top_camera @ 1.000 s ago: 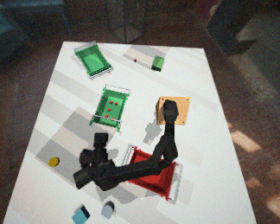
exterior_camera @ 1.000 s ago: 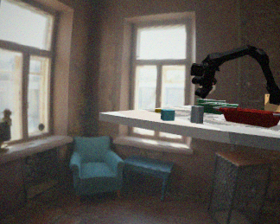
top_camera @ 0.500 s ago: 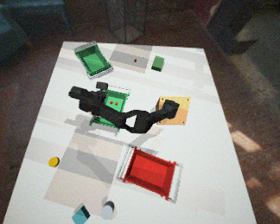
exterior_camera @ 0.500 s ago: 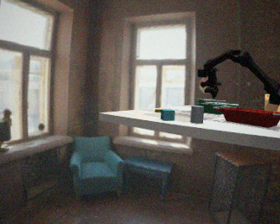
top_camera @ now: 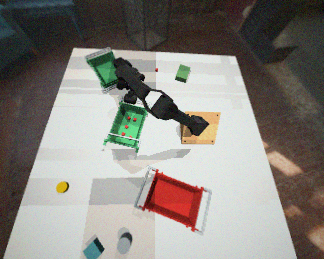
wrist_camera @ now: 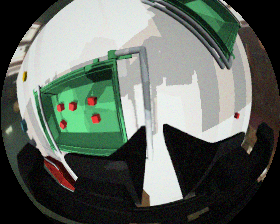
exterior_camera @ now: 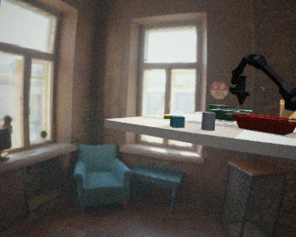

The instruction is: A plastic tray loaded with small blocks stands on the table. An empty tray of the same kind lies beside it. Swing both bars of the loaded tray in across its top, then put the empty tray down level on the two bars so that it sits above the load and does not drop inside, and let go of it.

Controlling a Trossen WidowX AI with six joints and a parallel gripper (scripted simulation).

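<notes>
Right now my gripper tip is 500 mm to the right of the red tray, 270 mm past it and 50 mm above it. From my gripper tip the other things lie so: yellow disc 520 mm to the left, 270 mm ahead, 90 mm below; green block 300 mm to the right, 280 mm behind, 80 mm below; grey cylinder 690 mm to the left, 80 mm behind, 60 mm below.
</notes>
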